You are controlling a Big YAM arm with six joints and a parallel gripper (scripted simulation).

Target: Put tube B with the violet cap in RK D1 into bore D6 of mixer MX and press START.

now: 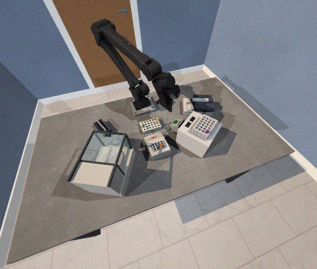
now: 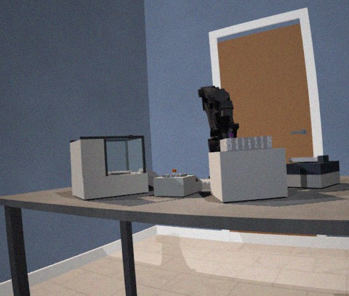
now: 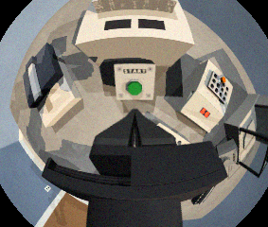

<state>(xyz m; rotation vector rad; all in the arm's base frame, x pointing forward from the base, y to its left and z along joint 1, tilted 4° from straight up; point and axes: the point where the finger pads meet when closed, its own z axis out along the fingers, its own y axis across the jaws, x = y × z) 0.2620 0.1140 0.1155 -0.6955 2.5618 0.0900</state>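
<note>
My hand is 70 mm above the green start key, 40 mm short of it and 20 mm to the right of it. From my hand the other things lie so: yellow-capped tube: 110 mm below, 70 mm to the right, 30 mm behind; then tube rack RK: 120 mm to the right, 120 mm below, 40 mm behind; then green-capped tube: 170 mm to the right, 110 mm below, 40 mm behind.
</note>
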